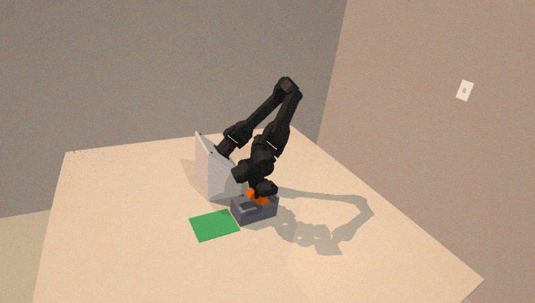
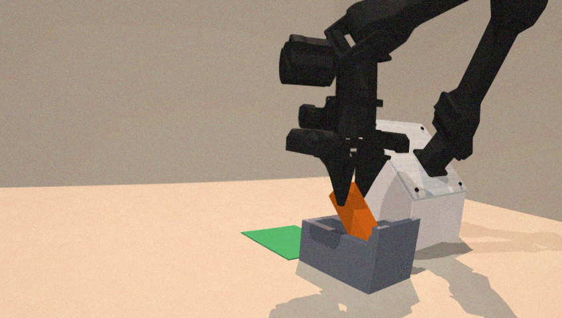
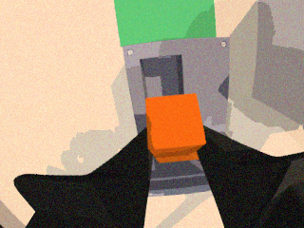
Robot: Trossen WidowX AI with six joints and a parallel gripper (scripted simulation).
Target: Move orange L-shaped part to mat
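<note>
The green mat lies 10 mm behind my gripper tip, 140 mm to the right of it and 110 mm below it. Round my gripper tip: orange L-shaped part: 20 mm behind, 30 mm to the left, 30 mm below.
</note>
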